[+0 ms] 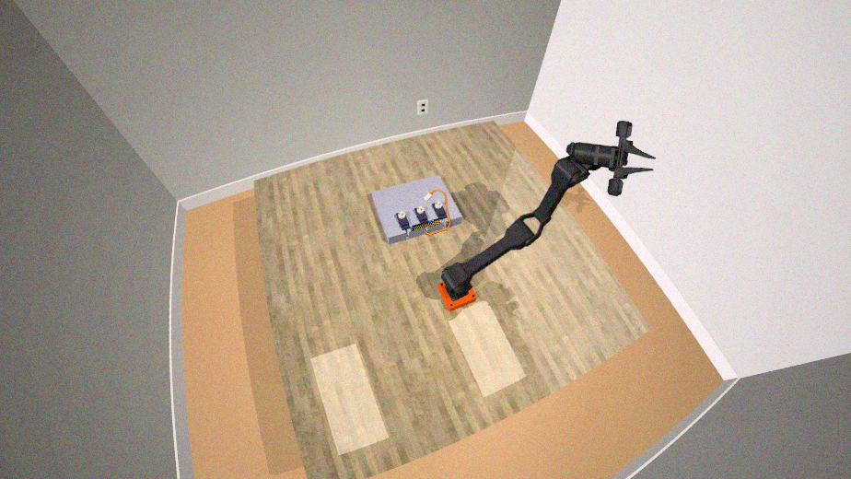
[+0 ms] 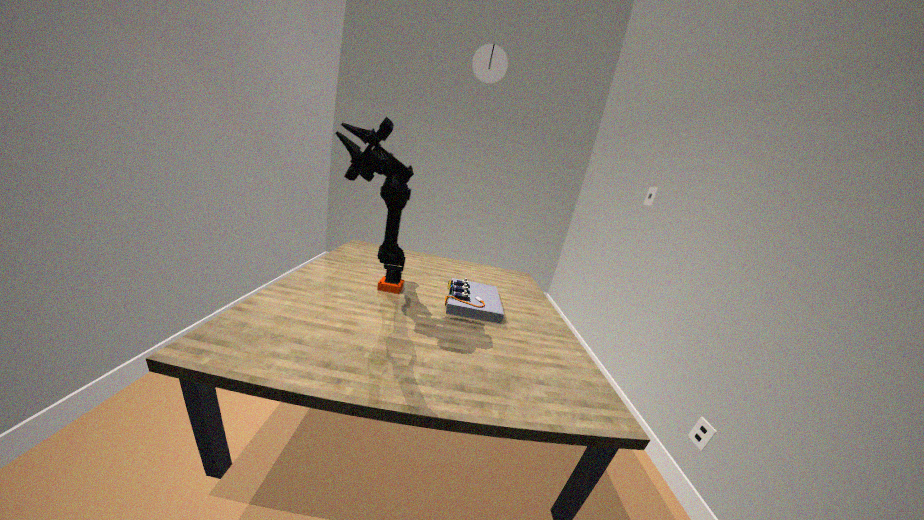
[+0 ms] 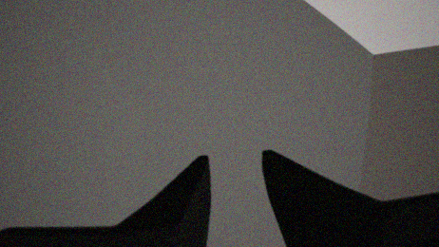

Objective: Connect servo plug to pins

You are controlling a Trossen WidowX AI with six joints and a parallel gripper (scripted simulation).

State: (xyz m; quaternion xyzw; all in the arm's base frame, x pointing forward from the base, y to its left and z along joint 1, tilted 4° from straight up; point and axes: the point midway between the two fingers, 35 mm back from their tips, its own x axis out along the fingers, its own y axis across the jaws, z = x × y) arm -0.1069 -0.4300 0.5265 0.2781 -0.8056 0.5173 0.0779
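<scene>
The pale dot lies 40 cm ahead of my gripper tip, 37 cm to the left of it and 53 cm below it. Round my gripper tip: blue band 40 cm ahead, 37 cm to the left, 53 cm below; then black header strip 40 cm ahead, 39 cm to the left, 54 cm below; then green board 40 cm ahead, 39 cm to the left, 56 cm below.
</scene>
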